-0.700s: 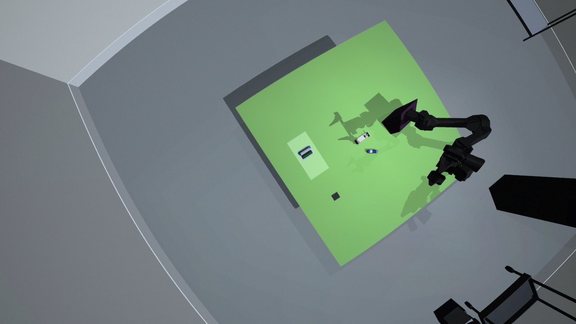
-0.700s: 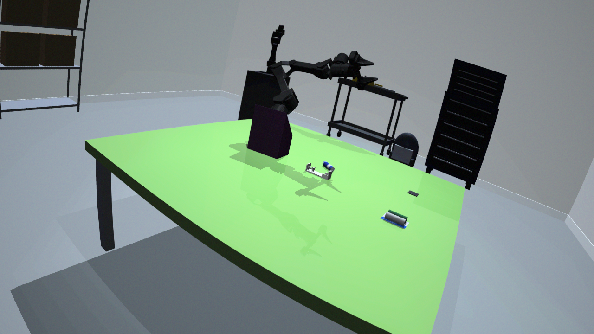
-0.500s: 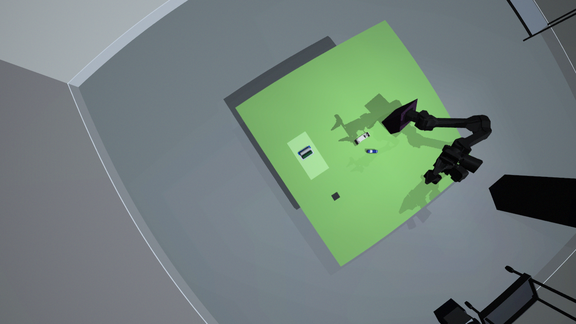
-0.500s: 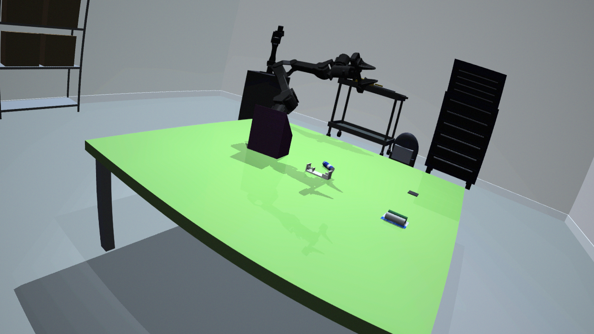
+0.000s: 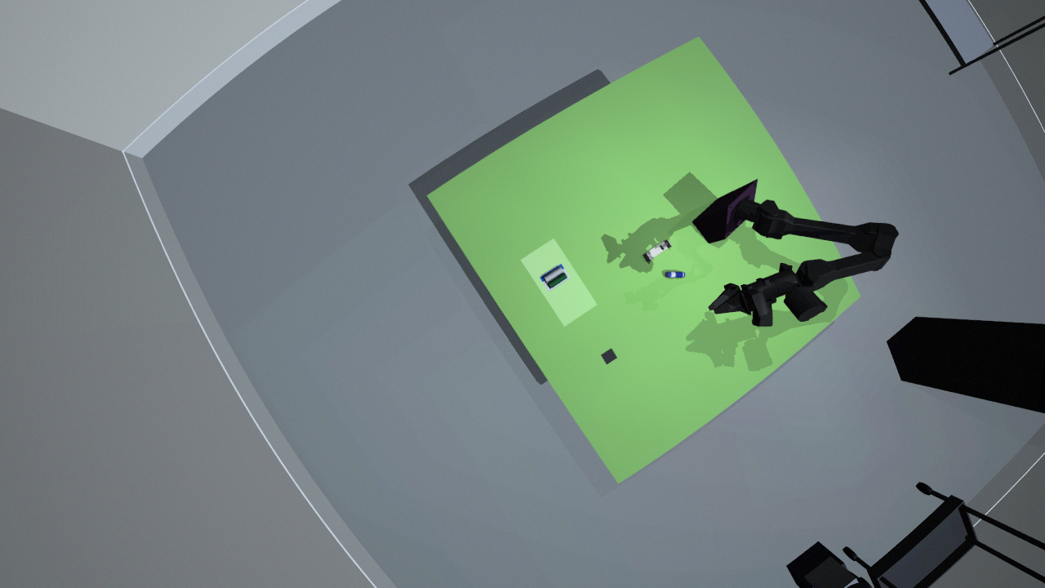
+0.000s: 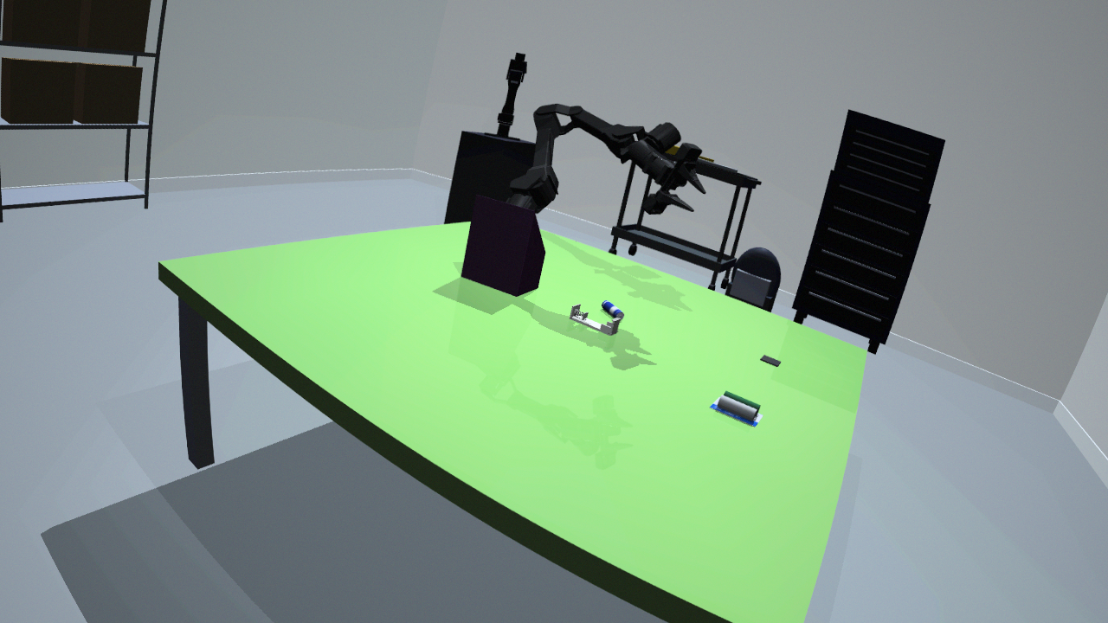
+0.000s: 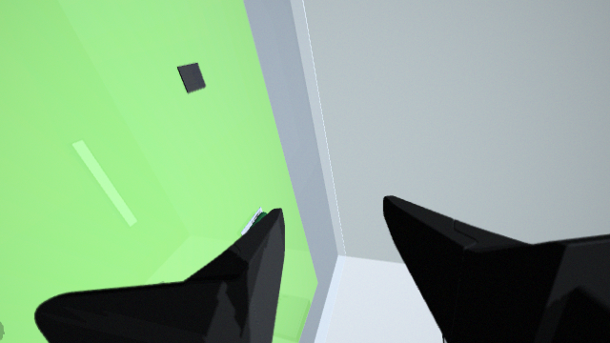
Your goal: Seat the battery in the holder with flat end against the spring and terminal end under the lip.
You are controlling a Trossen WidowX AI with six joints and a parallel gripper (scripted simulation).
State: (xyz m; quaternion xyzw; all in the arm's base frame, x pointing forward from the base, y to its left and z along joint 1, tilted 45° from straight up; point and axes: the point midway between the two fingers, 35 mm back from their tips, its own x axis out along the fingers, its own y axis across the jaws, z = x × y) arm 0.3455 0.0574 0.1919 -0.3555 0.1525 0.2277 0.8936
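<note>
Right now my gripper tip is 110 mm past the battery, 70 mm to the left of it and 280 mm above it. The rest, counted from my gripper tip: dark square (250 mm ahead, 60 mm to the left, 290 mm below).
</note>
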